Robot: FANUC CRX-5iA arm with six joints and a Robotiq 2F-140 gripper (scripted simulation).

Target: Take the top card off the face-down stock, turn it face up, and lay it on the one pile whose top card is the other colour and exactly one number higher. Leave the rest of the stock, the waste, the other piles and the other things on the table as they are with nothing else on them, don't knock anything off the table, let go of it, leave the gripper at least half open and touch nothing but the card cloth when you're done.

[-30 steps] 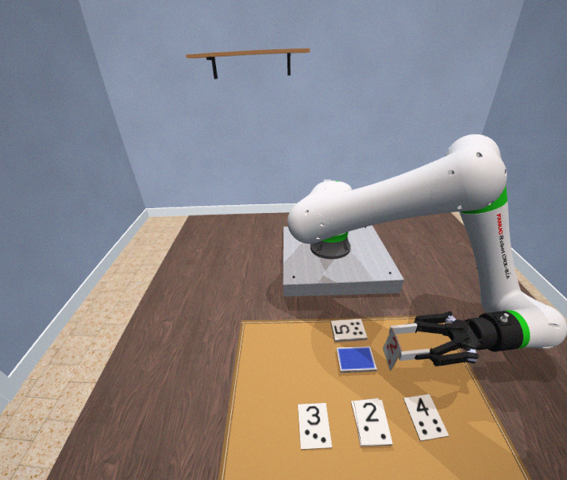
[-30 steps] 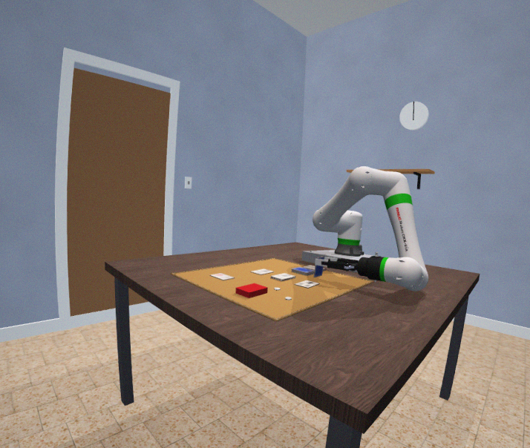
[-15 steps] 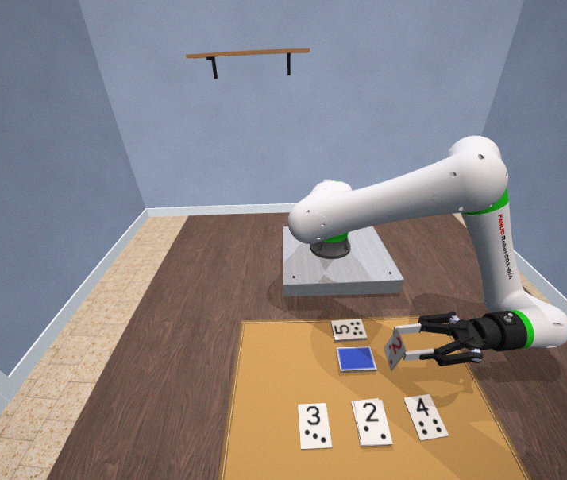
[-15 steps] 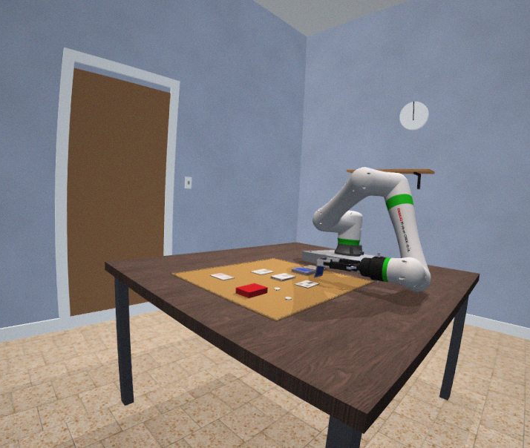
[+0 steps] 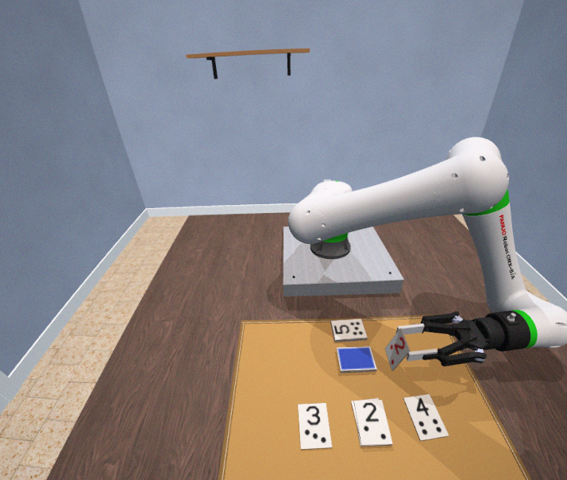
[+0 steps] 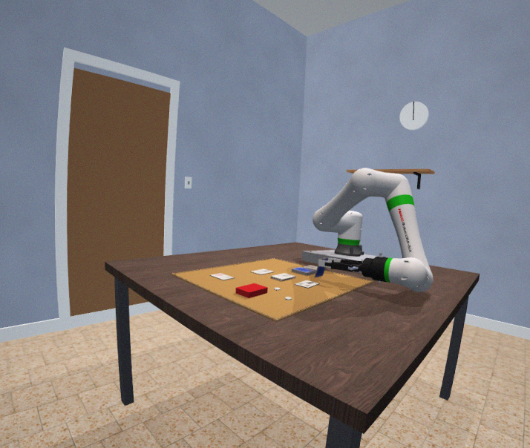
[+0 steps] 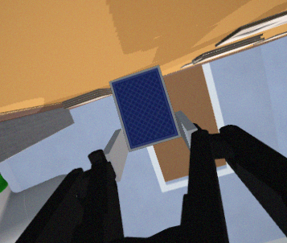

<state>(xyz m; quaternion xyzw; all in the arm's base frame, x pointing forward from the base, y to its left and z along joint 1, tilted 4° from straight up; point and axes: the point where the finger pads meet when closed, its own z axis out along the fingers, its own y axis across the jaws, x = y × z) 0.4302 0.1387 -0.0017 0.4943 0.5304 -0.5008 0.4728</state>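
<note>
Right now the card is 40 mm to the right of my hand and 30 mm below it. The rest, counted from my hand: tan card cloth 180 mm ahead, 150 mm to the right, 90 mm below; then red box 390 mm ahead, 70 mm to the right, 60 mm below.
</note>
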